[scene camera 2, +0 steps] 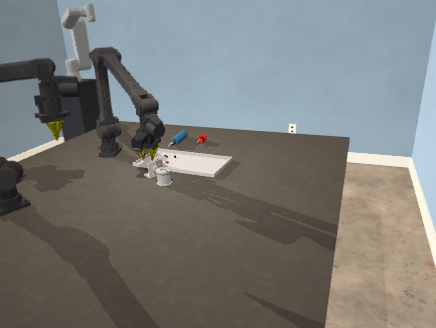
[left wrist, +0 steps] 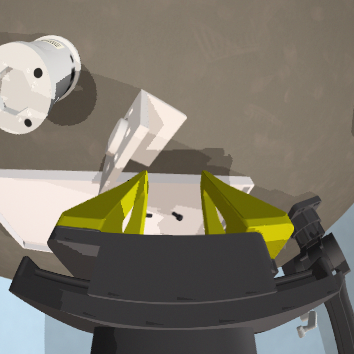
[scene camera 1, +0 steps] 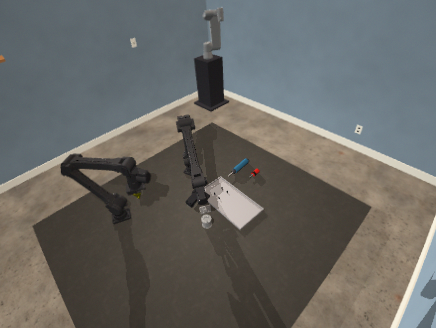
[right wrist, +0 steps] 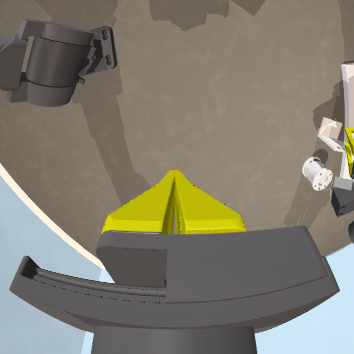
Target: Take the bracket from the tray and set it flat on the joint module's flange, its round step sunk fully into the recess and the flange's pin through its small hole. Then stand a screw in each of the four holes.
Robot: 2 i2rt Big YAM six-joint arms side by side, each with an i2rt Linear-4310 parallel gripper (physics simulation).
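Places are measured from the left arm's base along level axes (x ahead, y left, z up), in metres.
Pixels of known places: left gripper, fingertip midpoint: (scene camera 2: 148,159) (left wrist: 173,177) (right wrist: 346,134); right gripper, fingertip midpoint: (scene camera 2: 56,140) (scene camera 1: 139,198) (right wrist: 174,177); left arm's base at its link origin: (scene camera 2: 110,153) (left wrist: 297,213); right arm's base at its link origin: (scene camera 2: 10,207) (scene camera 1: 121,216) (right wrist: 86,53).
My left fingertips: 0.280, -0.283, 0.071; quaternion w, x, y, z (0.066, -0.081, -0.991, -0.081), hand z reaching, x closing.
For each thing: its top centre in the pictures, then the offset to it from my left fingertips, as dx, dy, dz. "spot": a spot on its surface instead.
- white bracket at its top centre: (left wrist: 142,177) (right wrist: 346,143) (scene camera 2: 152,160) (scene camera 1: 204,203) +0.021, -0.005, -0.001
- tray at its top centre: (left wrist: 101,230) (scene camera 2: 182,159) (scene camera 1: 229,199) +0.128, +0.136, -0.055
- joint module at its top centre: (left wrist: 7,93) (right wrist: 323,180) (scene camera 2: 163,169) (scene camera 1: 206,218) +0.088, -0.092, -0.007
- blue-handled tool at a spot on its surface: (scene camera 2: 179,137) (scene camera 1: 239,167) spot: +0.060, +0.441, -0.039
- red-handled tool at its top centre: (scene camera 2: 200,136) (scene camera 1: 253,172) +0.176, +0.441, -0.037
The white bracket (scene camera 1: 204,209) (left wrist: 145,125) (right wrist: 330,131) is on the dark mat between the tray (scene camera 1: 252,219) (scene camera 2: 195,173) (left wrist: 50,175) and the joint module (scene camera 1: 206,222) (scene camera 2: 164,178) (right wrist: 317,175). Its plate with the round step stands steeply and faces the module side; one end overlaps the tray rim in the left wrist view, contact unclear. Black screws (scene camera 2: 175,156) (left wrist: 177,216) lie in the tray. My left gripper (scene camera 2: 148,159) (left wrist: 173,177) is partly open and empty, over the tray's end near the bracket. My right gripper (scene camera 2: 56,139) (right wrist: 174,177) is shut and empty, high above the mat.
A blue-handled tool (scene camera 1: 241,165) (scene camera 2: 179,137) and a red-handled tool (scene camera 1: 255,172) (scene camera 2: 202,139) lie behind the tray. A pale robot arm stands on a black pedestal (scene camera 1: 209,82) beyond the mat. The module stands upright close to the bracket.
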